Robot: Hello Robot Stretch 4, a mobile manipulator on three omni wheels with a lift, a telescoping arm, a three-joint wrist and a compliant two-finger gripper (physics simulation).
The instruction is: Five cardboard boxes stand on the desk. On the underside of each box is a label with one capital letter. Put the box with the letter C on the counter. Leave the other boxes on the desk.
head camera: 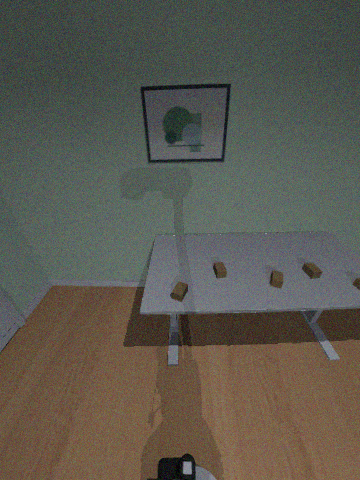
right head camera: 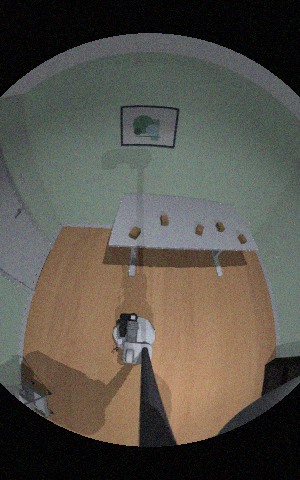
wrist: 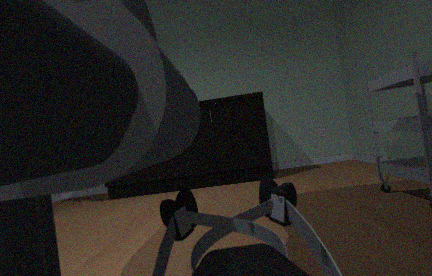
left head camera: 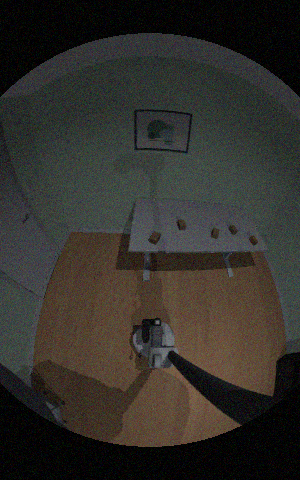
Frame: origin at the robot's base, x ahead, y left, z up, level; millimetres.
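Seen in the pictures: gripper, fingertip midpoint: (right head camera: 121, 352) (wrist: 227, 197) (left head camera: 145, 357).
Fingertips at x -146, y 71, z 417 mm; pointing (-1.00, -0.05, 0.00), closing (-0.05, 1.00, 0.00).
Pixels of each thing's top centre, then the offset from my fingertips to it. Level surfaces: height alone.
- pale desk at its surface level: 277 mm up
- leftmost box at its top centre: (head camera: 179, 288) (left head camera: 154, 235) (right head camera: 134, 230) 27 mm right, 946 mm ahead, 326 mm up
- rightmost box at its top centre: (right head camera: 243, 237) (left head camera: 254, 238) 1103 mm right, 983 mm ahead, 326 mm up
- Wooden floor at its surface level: 444 mm down
Five small brown cardboard boxes stand apart on the pale desk (head camera: 250, 250) (left head camera: 200, 212) (right head camera: 190, 212). The leftmost box (head camera: 179, 291) (left head camera: 155, 237) (right head camera: 135, 232) is near the front left corner; the rightmost box (head camera: 357, 283) (left head camera: 253, 240) (right head camera: 242, 238) is cut by the head camera's edge. Their undersides and letters are hidden. The counter seems to be the dark low cabinet (wrist: 235, 140) with a thin handle in the wrist view. My gripper (wrist: 227, 197) is open, its fingertips apart with no box between them, away from the desk.
A wheeled cart (wrist: 391, 83) stands at the right in the wrist view. A framed picture (head camera: 195, 137) hangs above the desk. A door (left head camera: 20, 240) is at the left. Wooden floor (head camera: 260, 400) lies between my base (right head camera: 146, 332) and the desk's metal legs.
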